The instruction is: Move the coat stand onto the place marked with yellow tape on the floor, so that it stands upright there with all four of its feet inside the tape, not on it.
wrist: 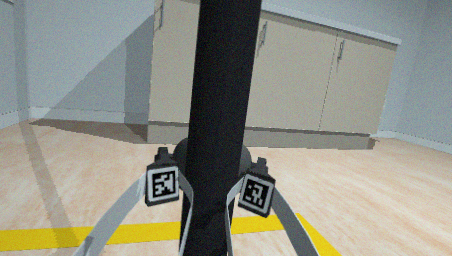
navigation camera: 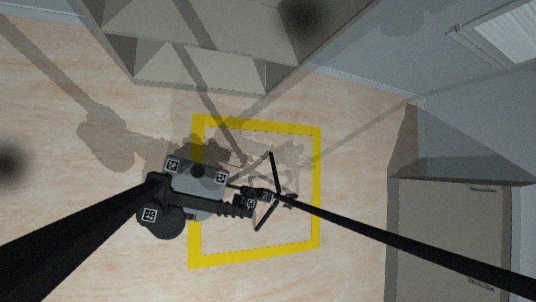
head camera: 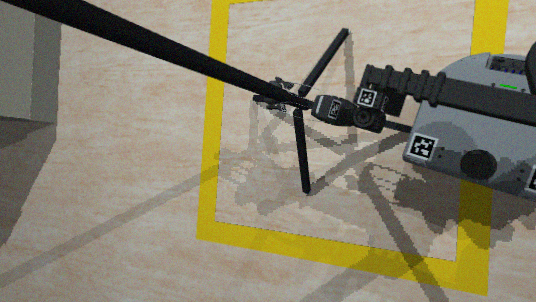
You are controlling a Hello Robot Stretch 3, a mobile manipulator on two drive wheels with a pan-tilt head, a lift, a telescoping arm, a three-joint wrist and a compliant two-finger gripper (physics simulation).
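Where they show: robot's base, origin of the base link: point(navigation camera: 196, 170) point(head camera: 476, 163).
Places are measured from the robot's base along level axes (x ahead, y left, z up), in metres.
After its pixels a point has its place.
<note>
The black coat stand point(head camera: 125, 42) @(x -0.010, y -0.443, z 0.885 m) point(navigation camera: 350, 223) @(x -0.018, y -0.438, z 0.800 m) point(wrist: 222, 75) looks about upright, its base within the yellow tape square point(head camera: 207, 200) @(x 0.411, y -0.795, z 0.001 m) point(navigation camera: 316, 200) @(x -0.001, y -0.904, z 0.000 m) point(wrist: 125, 233). Two foot tips show inside the tape, apart from it, and their shadows meet them. A third foot runs toward my base, which hides its tip. The fourth is mostly hidden by the pole and fingers; its end seems inside the far strip. My gripper point(head camera: 277, 94) @(x -0.023, y -0.502, z 0.360 m) point(navigation camera: 289, 200) @(x -0.023, y -0.502, z 0.360 m) point(wrist: 213, 157) @(x -0.023, y -0.502, z 0.360 m) is shut on the pole, with a finger against each side in the wrist view.
My base point(head camera: 445, 130) @(x -0.056, y -0.092, z 0.160 m) point(navigation camera: 212, 186) @(x -0.056, y -0.098, z 0.160 m) covers part of the tape's near strip. A beige cabinet point(head camera: 15, 70) @(x 0.170, y -1.668, z 0.220 m) point(navigation camera: 445, 225) @(x 0.043, y -1.701, z 0.516 m) point(wrist: 305, 75) stands beyond the far strip. Another cabinet point(navigation camera: 200, 70) @(x 0.567, y 0.157, z 0.101 m) stands at the top of the navigation view, near the wall point(navigation camera: 370, 65) @(x 1.076, y -0.946, z 0.271 m).
</note>
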